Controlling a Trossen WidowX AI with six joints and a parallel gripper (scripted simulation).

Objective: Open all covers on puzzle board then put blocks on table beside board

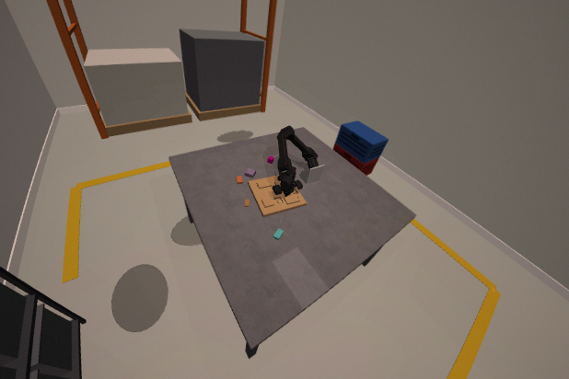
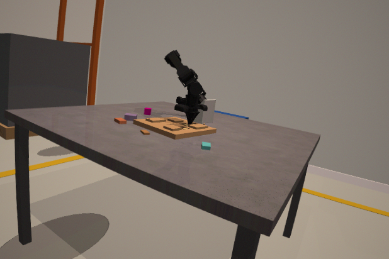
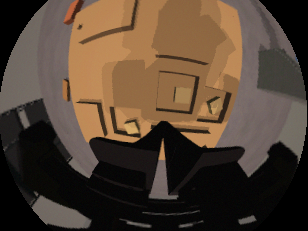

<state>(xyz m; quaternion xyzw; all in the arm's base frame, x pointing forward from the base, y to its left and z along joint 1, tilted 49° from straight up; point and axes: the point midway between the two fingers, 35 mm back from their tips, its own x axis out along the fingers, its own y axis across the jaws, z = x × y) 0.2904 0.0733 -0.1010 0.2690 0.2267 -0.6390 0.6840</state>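
The tan puzzle board is 50 mm ahead of my gripper tip, 50 mm to the right of it and 10 mm below it. Also, from my gripper tip: teal block 160 mm ahead, 220 mm to the left, 20 mm below; then purple block 130 mm ahead, 300 mm to the right, 20 mm below; then orange block 220 mm ahead, 260 mm to the right, 20 mm below.
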